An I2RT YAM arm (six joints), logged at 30 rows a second.
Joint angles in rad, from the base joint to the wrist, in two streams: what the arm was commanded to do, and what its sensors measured. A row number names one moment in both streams.
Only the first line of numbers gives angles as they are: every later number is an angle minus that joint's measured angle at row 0.
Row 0, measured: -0.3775, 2.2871, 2.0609, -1.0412, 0.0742, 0.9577
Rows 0 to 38, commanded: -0.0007, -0.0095, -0.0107, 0.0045, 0.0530, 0.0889; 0.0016, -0.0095, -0.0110, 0.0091, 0.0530, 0.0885; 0.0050, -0.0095, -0.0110, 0.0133, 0.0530, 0.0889; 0.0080, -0.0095, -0.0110, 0.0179, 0.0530, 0.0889; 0.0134, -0.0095, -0.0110, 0.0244, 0.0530, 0.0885; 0.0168, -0.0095, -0.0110, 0.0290, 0.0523, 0.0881; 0.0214, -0.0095, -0.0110, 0.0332, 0.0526, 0.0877; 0.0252, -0.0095, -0.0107, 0.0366, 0.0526, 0.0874; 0.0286, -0.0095, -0.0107, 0.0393, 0.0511, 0.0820; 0.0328, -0.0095, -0.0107, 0.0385, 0.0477, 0.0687; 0.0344, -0.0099, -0.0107, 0.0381, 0.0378, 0.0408; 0.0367, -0.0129, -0.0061, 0.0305, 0.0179, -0.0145; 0.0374, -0.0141, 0.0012, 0.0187, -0.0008, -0.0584; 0.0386, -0.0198, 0.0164, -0.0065, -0.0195, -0.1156; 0.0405, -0.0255, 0.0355, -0.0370, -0.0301, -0.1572; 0.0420, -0.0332, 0.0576, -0.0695, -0.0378, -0.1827; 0.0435, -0.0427, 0.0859, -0.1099, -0.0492, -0.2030; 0.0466, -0.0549, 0.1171, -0.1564, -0.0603, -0.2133; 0.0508, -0.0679, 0.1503, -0.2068, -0.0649, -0.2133; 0.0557, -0.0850, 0.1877, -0.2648, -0.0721, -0.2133; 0.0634, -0.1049, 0.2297, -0.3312, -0.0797, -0.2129; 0.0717, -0.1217, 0.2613, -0.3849, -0.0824, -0.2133; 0.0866, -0.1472, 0.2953, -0.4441, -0.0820, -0.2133; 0.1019, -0.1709, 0.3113, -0.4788, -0.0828, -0.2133; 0.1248, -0.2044, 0.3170, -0.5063, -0.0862, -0.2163; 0.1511, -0.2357, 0.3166, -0.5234, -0.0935, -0.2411; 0.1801, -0.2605, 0.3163, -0.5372, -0.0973, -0.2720; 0.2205, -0.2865, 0.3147, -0.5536, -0.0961, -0.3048; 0.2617, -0.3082, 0.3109, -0.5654, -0.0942, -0.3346; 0.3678, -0.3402, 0.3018, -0.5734, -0.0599, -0.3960; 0.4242, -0.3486, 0.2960, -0.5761, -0.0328, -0.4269; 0.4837, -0.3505, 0.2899, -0.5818, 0.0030, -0.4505; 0.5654, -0.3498, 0.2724, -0.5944, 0.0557, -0.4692; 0.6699, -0.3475, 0.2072, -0.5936, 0.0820, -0.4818; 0.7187, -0.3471, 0.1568, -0.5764, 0.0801, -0.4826; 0.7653, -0.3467, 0.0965, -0.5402, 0.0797, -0.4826; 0.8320, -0.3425, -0.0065, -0.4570, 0.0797, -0.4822; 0.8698, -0.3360, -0.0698, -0.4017, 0.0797, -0.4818; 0.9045, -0.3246, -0.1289, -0.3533, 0.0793, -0.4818
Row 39, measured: 0.7966, -0.3658, 0.0530, -0.4441, 0.0362, -0.4467
